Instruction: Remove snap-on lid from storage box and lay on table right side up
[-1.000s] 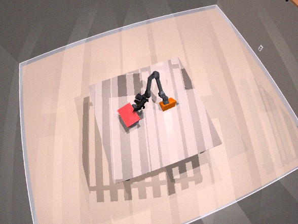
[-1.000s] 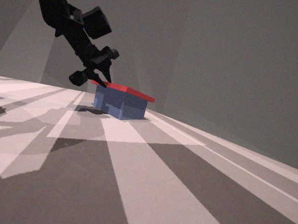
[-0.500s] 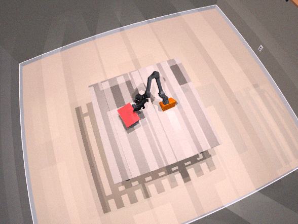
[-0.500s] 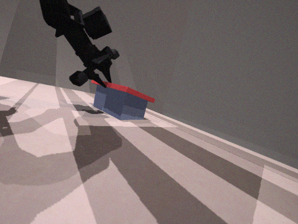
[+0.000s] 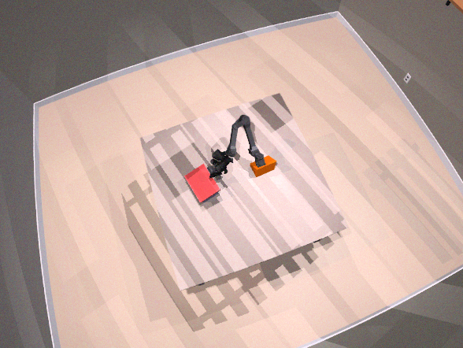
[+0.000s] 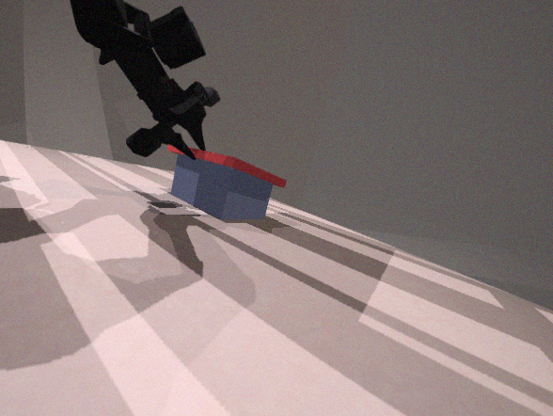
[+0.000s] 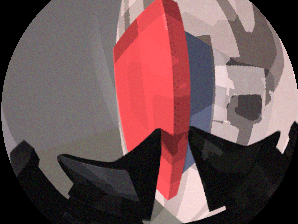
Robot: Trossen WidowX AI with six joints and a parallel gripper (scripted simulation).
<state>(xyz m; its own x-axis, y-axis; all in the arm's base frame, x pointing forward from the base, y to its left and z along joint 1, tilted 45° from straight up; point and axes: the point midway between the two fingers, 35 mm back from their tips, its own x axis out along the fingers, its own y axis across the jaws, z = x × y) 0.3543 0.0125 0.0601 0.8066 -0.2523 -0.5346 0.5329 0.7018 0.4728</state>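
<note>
The flat red lid lies 70 mm ahead of my gripper tip and 20 mm to the left of it. Round my gripper tip: blue storage box 70 mm ahead, 60 mm below, 20 mm to the left.
</note>
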